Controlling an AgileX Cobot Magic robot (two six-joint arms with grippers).
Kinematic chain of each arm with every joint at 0, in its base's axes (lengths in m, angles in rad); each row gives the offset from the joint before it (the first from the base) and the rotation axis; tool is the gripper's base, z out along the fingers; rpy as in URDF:
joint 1: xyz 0 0 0.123 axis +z
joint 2: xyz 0 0 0 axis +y
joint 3: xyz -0.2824 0 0.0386 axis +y
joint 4: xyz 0.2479 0 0.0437 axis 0.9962 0 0.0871
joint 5: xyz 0 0 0 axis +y
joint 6: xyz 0.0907 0 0.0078 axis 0.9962 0 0.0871
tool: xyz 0 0 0 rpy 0 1.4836 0
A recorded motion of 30 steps. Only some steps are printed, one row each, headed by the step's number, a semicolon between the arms.
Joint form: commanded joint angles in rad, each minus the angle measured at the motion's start. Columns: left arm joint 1, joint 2, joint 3, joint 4, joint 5, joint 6; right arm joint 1, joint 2, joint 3, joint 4, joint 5, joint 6.
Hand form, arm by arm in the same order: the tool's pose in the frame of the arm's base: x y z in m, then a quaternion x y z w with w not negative. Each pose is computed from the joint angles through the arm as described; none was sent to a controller.
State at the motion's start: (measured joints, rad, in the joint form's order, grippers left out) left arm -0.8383 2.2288 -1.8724 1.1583 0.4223 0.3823; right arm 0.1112 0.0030 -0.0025 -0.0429 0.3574 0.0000
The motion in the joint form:
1: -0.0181 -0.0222 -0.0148 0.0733 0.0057 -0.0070; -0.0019 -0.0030 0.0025 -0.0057 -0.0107 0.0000
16: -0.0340 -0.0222 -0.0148 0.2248 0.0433 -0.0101; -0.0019 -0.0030 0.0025 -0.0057 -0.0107 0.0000
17: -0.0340 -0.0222 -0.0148 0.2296 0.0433 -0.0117; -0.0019 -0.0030 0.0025 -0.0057 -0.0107 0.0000
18: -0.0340 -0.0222 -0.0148 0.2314 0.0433 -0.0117; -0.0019 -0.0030 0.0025 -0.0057 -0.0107 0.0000
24: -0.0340 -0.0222 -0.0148 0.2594 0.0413 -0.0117; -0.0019 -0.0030 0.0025 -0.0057 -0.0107 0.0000
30: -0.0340 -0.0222 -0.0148 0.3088 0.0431 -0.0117; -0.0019 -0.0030 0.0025 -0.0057 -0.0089 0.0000
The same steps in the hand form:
1: 0.3713 -0.3736 0.2596 0.72272 0.38672 0.34804 0.45497; 0.0533 0.0043 0.1819 -0.05634 0.79052 0.01285 0.60970
16: 0.3686 -0.3763 0.2648 0.72812 0.33676 0.40425 0.43934; 0.0533 0.0043 0.1819 -0.05634 0.79052 0.01285 0.60970
17: 0.3686 -0.3763 0.2650 0.72797 0.33555 0.40546 0.43939; 0.0533 0.0043 0.1819 -0.05634 0.79052 0.01285 0.60970
18: 0.3686 -0.3763 0.2651 0.72802 0.33487 0.40605 0.43929; 0.0533 0.0043 0.1819 -0.05634 0.79052 0.01285 0.60970
24: 0.3689 -0.3766 0.2662 0.72887 0.32379 0.41456 0.43824; 0.0533 0.0043 0.1819 -0.05634 0.79052 0.01285 0.60970
30: 0.3694 -0.3766 0.2681 0.72941 0.30558 0.43087 0.43466; 0.0533 0.0043 0.1817 -0.05636 0.79107 0.01280 0.60899

